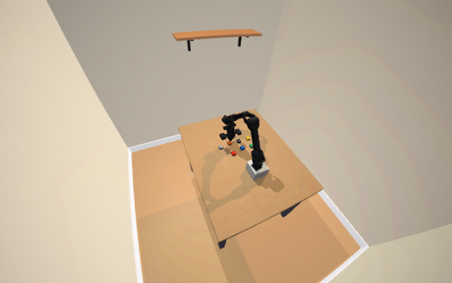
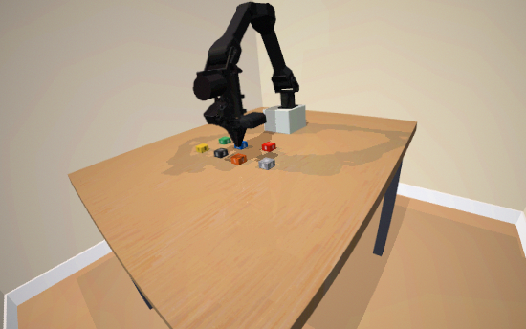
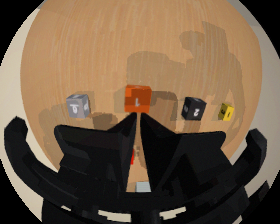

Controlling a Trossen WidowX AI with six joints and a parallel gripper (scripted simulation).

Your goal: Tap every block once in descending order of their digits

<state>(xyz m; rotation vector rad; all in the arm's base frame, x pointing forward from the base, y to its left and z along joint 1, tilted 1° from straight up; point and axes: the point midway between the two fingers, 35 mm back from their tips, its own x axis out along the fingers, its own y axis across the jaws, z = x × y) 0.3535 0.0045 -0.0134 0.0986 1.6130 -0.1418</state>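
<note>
My gripper tip is 1 cm short of the orange block and 4 cm above it. Round my gripper tip: black block: 2 cm behind, 9 cm to the right, 4 cm below; grey block: 1 cm ahead, 9 cm to the left, 4 cm below; red block: 11 cm behind, 3 cm to the left, 4 cm below.
</note>
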